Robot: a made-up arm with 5 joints. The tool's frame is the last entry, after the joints. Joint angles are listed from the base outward. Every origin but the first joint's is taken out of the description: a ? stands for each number. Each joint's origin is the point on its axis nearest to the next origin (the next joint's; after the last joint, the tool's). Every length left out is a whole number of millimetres.
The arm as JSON. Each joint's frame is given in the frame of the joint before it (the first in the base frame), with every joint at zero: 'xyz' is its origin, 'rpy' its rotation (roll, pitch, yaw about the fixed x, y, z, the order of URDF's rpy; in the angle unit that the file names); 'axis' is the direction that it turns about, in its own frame. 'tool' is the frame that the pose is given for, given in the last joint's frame.
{
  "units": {
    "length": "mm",
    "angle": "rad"
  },
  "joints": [
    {
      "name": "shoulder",
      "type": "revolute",
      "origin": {
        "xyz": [
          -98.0,
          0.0,
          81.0
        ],
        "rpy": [
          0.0,
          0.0,
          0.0
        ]
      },
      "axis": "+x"
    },
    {
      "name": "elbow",
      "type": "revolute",
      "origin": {
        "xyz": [
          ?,
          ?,
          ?
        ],
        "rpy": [
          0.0,
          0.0,
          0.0
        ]
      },
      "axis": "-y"
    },
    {
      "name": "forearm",
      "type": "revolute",
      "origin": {
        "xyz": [
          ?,
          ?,
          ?
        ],
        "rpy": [
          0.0,
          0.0,
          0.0
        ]
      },
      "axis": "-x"
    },
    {
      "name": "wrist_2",
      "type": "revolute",
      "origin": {
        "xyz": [
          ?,
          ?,
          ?
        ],
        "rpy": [
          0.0,
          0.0,
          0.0
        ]
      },
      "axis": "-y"
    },
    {
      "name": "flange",
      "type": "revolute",
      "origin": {
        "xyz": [
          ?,
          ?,
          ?
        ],
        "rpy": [
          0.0,
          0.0,
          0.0
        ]
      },
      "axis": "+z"
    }
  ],
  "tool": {
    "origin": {
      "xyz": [
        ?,
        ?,
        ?
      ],
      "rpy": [
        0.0,
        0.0,
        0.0
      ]
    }
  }
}
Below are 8 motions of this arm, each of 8 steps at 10 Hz.
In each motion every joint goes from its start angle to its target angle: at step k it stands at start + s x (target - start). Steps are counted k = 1, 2, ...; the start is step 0. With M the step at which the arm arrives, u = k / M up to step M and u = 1 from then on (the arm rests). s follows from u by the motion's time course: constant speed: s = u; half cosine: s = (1 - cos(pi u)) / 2; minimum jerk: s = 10 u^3 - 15 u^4 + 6 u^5.
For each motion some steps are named. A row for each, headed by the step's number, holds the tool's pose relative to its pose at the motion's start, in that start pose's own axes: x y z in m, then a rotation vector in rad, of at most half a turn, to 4 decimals.
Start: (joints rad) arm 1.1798 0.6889 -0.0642 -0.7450 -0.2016
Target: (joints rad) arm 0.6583 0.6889 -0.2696 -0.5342 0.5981
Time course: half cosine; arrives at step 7
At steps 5, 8:
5: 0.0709 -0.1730 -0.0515 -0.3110 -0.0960 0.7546
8: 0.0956 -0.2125 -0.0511 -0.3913 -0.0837 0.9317

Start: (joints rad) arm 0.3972 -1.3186 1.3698 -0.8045 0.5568
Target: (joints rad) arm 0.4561 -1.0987 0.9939 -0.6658 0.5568
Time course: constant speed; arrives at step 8
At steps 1, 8:
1: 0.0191 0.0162 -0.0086 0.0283 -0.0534 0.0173
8: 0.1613 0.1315 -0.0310 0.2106 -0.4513 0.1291

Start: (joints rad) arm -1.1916 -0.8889 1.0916 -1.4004 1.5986
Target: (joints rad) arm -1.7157 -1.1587 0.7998 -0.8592 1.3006
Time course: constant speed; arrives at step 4
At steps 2, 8:
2: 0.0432 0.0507 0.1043 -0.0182 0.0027 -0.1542
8: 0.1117 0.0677 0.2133 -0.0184 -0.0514 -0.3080

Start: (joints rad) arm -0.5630 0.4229 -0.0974 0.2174 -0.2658
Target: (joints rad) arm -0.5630 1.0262 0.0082 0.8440 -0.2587
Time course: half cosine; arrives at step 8
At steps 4, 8:
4: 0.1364 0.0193 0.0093 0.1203 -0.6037 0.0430
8: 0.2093 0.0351 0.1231 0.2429 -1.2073 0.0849

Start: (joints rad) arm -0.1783 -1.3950 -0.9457 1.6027 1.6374
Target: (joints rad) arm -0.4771 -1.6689 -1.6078 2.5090 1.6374
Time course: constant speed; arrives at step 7
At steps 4, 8:
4: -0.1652 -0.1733 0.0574 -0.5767 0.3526 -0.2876
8: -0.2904 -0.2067 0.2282 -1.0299 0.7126 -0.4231

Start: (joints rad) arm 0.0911 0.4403 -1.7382 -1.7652 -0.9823
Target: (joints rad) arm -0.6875 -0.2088 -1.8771 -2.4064 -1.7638
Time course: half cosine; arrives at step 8
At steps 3, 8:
3: -0.1021 0.0536 0.1091 -0.0976 0.3371 -0.3544
8: -0.1029 0.2027 0.4218 -0.3766 0.9979 -0.9775

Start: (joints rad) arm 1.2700 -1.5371 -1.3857 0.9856 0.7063
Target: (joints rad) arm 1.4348 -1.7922 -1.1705 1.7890 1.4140
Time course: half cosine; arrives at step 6
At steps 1, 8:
1: 0.0113 -0.0237 -0.0050 -0.0413 -0.0163 0.0516
8: 0.2152 -0.3089 0.0283 -0.6296 -0.0713 0.8761

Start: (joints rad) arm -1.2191 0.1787 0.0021 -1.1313 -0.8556
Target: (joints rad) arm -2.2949 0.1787 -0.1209 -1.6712 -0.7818
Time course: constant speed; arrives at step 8
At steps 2, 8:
2: -0.0094 0.0016 -0.0440 -0.1869 -0.0076 -0.1823
8: -0.0274 0.0694 -0.1570 -0.6064 0.0929 -0.8300

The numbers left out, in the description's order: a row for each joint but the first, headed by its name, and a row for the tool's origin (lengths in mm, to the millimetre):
elbow: 0.0 115.0 -51.0
forearm: -209.0 0.0 314.0
wrist_2: 0.0 41.0 81.0
flange: 68.0 0.0 -449.0
tool: -109.0 63.0 0.0

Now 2 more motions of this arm.
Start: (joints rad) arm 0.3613 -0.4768 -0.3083 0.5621 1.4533
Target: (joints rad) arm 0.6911 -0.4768 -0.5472 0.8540 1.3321
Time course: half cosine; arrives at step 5
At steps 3, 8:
3: 0.0699 -0.0692 0.0383 -0.0978 -0.3521 -0.2184
8: 0.0928 -0.1099 0.0704 -0.1304 -0.5279 -0.3588

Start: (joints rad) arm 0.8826 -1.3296 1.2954 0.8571 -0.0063
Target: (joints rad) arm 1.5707 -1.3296 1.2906 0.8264 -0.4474
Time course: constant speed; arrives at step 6
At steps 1, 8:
1: 0.0184 0.0141 0.0022 0.0457 -0.1002 -0.0748
8: 0.1030 0.0716 0.0599 0.3832 -0.5448 -0.4288

